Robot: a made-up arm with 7 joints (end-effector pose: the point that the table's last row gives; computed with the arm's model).
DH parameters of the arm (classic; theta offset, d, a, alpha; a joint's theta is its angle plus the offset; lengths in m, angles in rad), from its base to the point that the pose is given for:
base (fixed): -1.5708 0.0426 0 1.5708
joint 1: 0 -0.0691 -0.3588 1.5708
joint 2: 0 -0.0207 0.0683 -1.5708
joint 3: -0.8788 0 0.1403 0
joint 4: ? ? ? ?
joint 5: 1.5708 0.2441 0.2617 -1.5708
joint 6: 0.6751 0 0.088 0
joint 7: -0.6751 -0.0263 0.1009 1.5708
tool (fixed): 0 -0.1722 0 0
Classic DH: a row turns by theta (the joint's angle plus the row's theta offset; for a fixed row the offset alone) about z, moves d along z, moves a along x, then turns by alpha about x.
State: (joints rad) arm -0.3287 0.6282 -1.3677 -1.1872 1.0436 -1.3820 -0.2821
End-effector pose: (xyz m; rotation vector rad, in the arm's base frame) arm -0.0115 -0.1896 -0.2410 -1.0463 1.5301 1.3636
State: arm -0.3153 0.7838 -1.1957 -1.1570 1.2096 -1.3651 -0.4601
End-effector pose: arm -0.2083 -0.1958 -0.1312 -0.7613 1.7592 1.1534
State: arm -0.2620 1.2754 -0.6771 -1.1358 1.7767 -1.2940 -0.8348
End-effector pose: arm -0.5419 0.1465 0.2691 -0.2450 2.2660 0.1886
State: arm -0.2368 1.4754 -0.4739 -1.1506 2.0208 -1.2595 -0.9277
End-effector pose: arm -0.5334 0.3541 0.3836 -0.1717 2.4295 -0.2320
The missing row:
joint 4: 0.8788 -0.0353 -0.0036 -1.5708
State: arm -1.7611 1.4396 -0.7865 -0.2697 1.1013 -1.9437 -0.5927
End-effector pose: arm -0.2870 -0.3833 0.0852 0.6628 1.4111 2.5924
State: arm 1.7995 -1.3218 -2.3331 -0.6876 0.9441 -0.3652 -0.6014
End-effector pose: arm 0.5289 -0.2584 -0.5439 1.0194 -0.4843 -0.8114
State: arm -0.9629 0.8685 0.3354 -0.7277 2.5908 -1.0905 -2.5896
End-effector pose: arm -0.1646 -0.1161 0.4687 -1.0863 0.9600 0.9325
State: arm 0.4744 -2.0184 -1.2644 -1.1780 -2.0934 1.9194 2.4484
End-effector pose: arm 0.1521 -0.0305 -0.5385 -0.9928 0.5924 0.6339
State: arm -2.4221 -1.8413 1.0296 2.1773 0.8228 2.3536 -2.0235
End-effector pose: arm 0.3546 -0.4939 0.4586 -0.4958 -0.0131 -1.0889
